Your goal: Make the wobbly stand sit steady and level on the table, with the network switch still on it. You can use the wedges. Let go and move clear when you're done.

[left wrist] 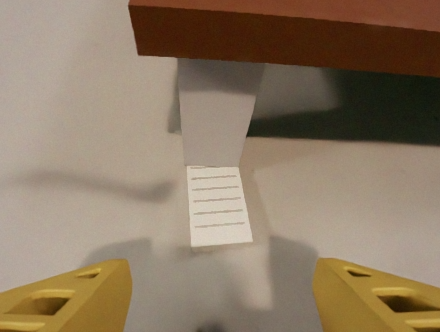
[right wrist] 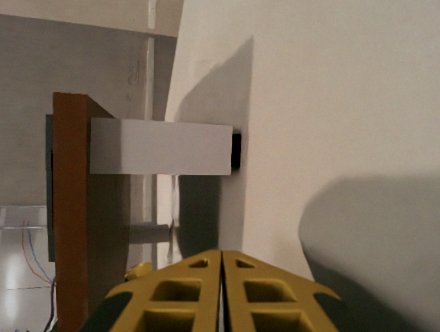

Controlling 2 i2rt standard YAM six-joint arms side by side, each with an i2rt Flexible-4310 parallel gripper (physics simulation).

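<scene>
The stand's reddish-brown top shows in both views. In the left wrist view a pale leg comes down onto a white wedge with grey lines, whose outer part sticks out toward my left gripper. That gripper is open, its fingers apart and clear of the wedge. In the right wrist view another leg has a black foot at its end by the table. The dark edge of the network switch shows on the top. My right gripper is shut and empty, beside the stand.
The pale table lies under the stand, with dark shadows on it. In the right wrist view a further leg and part of a yellow finger show beyond the top. A whiteboard with coloured lines stands in the background.
</scene>
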